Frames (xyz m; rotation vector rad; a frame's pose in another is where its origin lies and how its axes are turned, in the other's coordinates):
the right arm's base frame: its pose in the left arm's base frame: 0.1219 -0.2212 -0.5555 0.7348 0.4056 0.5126
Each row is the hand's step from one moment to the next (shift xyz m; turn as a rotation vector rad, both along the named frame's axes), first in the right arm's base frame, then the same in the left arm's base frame.
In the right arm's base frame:
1: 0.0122 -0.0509 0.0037 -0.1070 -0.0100 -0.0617
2: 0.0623 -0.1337 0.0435 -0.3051 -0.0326 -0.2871
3: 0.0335 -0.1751 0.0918 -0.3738 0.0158 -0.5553
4: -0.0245 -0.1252 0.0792 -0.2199 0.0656 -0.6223
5: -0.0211 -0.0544 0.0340 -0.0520 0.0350 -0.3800
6: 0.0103 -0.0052 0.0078 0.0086 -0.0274 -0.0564
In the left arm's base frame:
1: 0.0268 -0.0270 -0.0361 -0.1149 -0.0350 -0.0307
2: 0.1122 -0.0715 -0.0772 -0.3838 -0.0438 -0.1655
3: 0.1263 -0.1395 -0.0694 -0.5919 0.0886 -0.3002
4: 0.0584 -0.1345 -0.0322 -0.5177 0.2431 -0.3358
5: 0.0168 -0.0642 -0.0125 -0.2486 0.1923 -0.2227
6: 0.0138 -0.0015 -0.0002 -0.0141 0.0173 -0.0592

